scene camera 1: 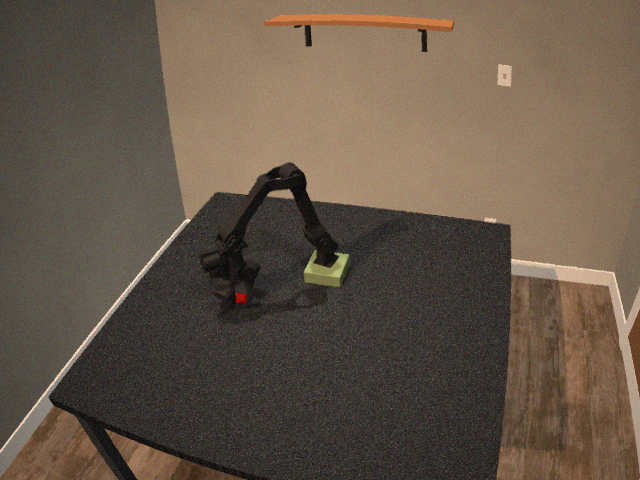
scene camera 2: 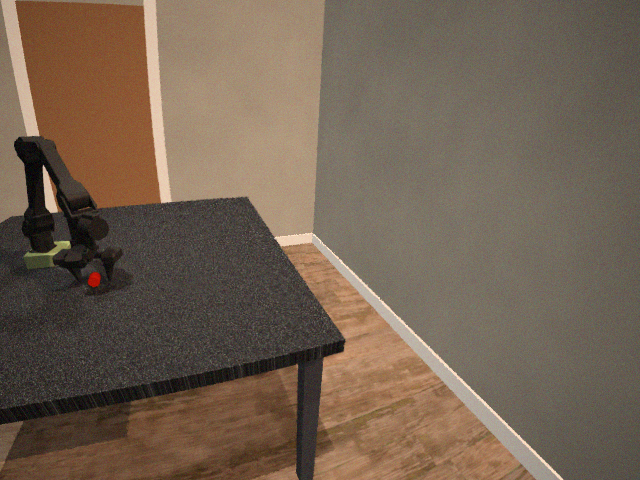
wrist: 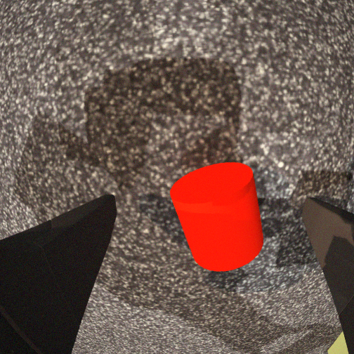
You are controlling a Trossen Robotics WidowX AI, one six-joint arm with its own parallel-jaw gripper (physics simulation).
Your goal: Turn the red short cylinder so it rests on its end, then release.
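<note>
The red short cylinder (scene camera 1: 240, 298) (scene camera 2: 94, 279) (wrist: 220, 225) lies on its side on the dark table, with one flat end facing scene camera 2. My gripper (scene camera 2: 95, 281) (wrist: 214, 206) is wide open, pointing down over the cylinder. In the wrist view the cylinder sits between the two fingers, a little nearer the right one, with a gap on each side. Neither finger touches it there. In scene camera 1 the gripper partly hides the cylinder.
The arm stands on a light green block (scene camera 1: 326, 277) (scene camera 2: 41, 259) on the dark table (scene camera 1: 361, 372) (scene camera 2: 206, 289). The arm's shadow falls around the cylinder. An orange shelf (scene camera 1: 359, 21) hangs on the wall behind the table.
</note>
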